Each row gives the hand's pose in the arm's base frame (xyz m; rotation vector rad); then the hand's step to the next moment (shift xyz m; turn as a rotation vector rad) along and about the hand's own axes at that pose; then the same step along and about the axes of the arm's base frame.
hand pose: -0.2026 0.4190 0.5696 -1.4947 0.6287 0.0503
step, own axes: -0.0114 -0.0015 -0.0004 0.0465 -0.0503 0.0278
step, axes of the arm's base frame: -0.0091 0.0034 0.0061 0.0695 0.0046 0.0248
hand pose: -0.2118 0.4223 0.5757 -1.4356 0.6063 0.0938
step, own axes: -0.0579 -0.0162 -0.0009 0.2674 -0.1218 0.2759
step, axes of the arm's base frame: -0.0426 0.0136 0.0402 0.3689 0.1622 -0.0057
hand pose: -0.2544 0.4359 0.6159 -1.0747 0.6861 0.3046
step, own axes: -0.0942 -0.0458 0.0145 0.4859 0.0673 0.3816
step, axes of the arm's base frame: -0.0411 0.0006 0.0974 0.4699 0.3220 -0.2484
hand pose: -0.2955 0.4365 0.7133 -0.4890 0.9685 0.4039
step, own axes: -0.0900 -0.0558 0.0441 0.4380 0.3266 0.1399
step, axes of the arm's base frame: 0.0138 -0.0307 0.1097 0.1440 0.3938 -0.3772
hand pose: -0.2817 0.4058 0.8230 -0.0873 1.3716 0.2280
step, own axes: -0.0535 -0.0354 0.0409 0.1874 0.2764 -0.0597
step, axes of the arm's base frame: 0.0372 -0.0325 0.0579 -0.0822 0.2785 -0.1754
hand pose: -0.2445 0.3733 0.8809 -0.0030 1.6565 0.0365
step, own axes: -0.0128 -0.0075 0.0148 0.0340 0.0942 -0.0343
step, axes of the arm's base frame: 0.0160 -0.0074 0.0113 -0.0393 0.0939 -0.0289
